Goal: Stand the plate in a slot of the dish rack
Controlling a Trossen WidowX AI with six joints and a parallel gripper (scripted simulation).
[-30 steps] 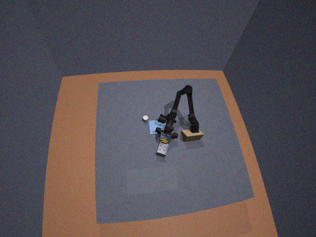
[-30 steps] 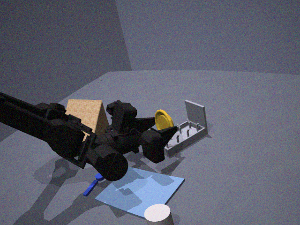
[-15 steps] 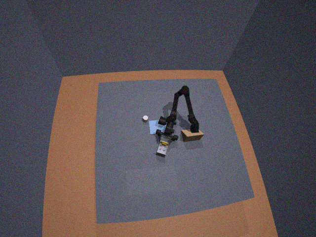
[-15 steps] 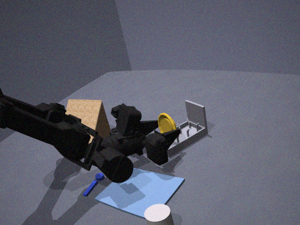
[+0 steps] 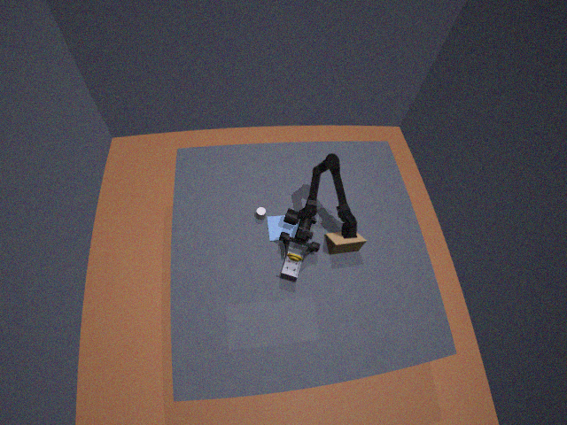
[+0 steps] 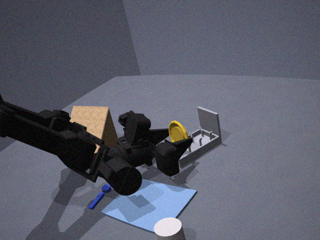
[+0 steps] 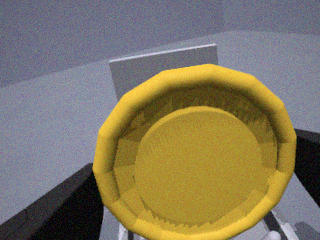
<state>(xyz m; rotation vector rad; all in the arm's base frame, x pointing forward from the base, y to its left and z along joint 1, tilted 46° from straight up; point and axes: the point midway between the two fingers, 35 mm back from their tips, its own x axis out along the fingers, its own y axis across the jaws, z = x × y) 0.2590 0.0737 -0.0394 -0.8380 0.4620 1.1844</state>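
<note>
The yellow plate lies 10 mm to the right of my gripper tip. Also, from my gripper tip: blue spoon: 210 mm to the right, 80 mm behind, 50 mm below; then white cup: 250 mm to the right, 150 mm ahead, 30 mm below; then grey dish rack: 30 mm below, 20 mm to the left, 10 mm ahead.
</note>
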